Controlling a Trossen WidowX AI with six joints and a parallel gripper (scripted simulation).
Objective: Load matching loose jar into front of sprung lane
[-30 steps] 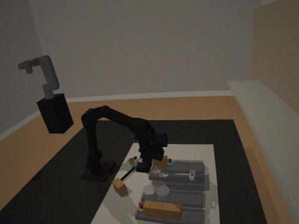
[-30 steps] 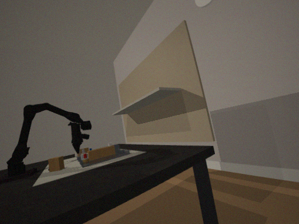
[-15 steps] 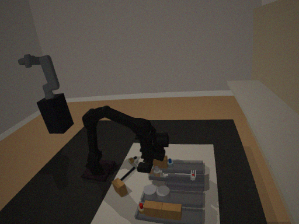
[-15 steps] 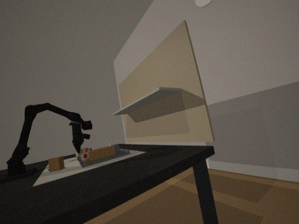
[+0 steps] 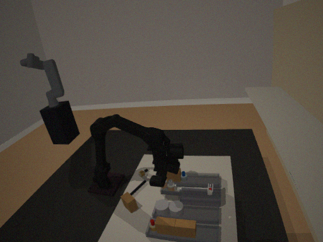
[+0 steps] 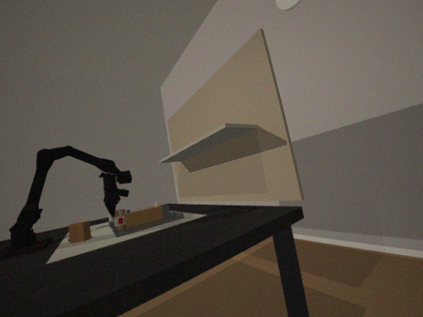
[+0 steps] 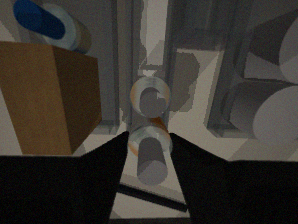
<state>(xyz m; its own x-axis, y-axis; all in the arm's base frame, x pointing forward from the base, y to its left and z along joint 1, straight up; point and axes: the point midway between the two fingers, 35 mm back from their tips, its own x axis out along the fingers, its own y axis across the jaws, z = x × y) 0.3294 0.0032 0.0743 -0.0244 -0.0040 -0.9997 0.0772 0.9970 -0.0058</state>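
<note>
The black bar lies 15 cm behind my gripper tip and 5 cm below it. From my gripper tip the other things lie so: red mark (22 cm ahead, 5 cm to the right, 2 cm above); then grey lane (15 cm ahead, 4 cm to the right, 4 cm below).
</note>
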